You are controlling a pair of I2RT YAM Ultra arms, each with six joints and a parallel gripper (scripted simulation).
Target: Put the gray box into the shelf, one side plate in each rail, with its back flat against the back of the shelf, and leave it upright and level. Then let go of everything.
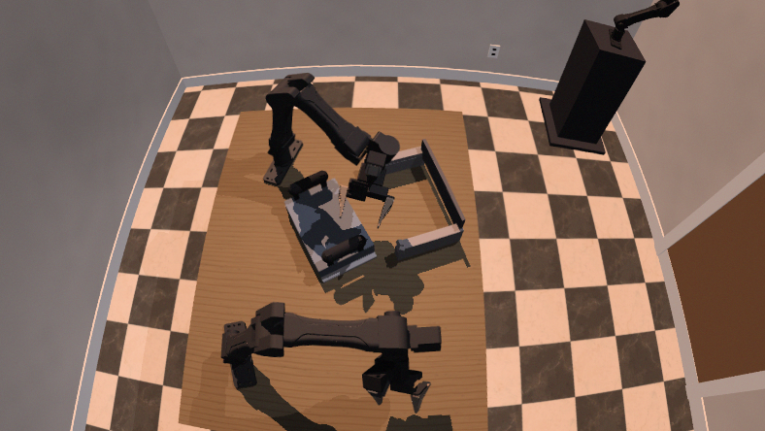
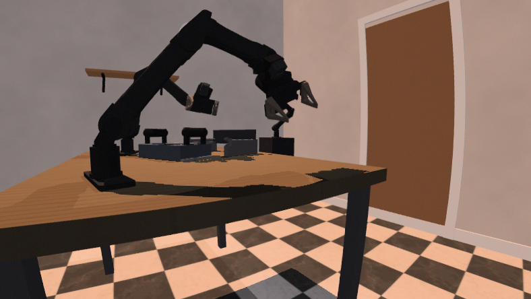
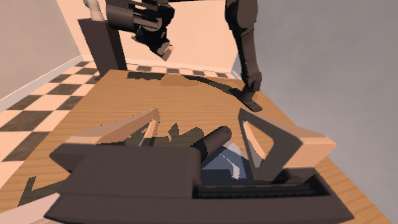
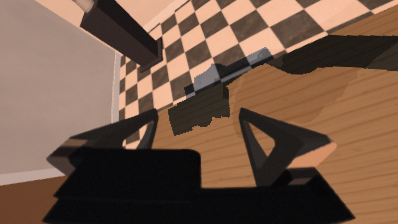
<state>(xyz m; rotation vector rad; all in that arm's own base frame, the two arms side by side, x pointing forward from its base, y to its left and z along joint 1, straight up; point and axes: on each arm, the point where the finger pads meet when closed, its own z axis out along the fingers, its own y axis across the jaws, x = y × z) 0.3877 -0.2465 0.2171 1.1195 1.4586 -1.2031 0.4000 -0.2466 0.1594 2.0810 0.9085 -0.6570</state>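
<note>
Now: right hand 520 mm to the right of the gray box, 250 mm past it and 110 mm above it. The rest, counted from my right hand: shelf back wall 680 mm to the left, 80 mm below, 80 mm ahead.
Right now the gray box is 160 mm below my left hand, 110 mm behind it and 70 mm to the left of it. From my left hand the other things lie so: shelf back wall (220 mm to the left, 220 mm ahead, 140 mm below).
</note>
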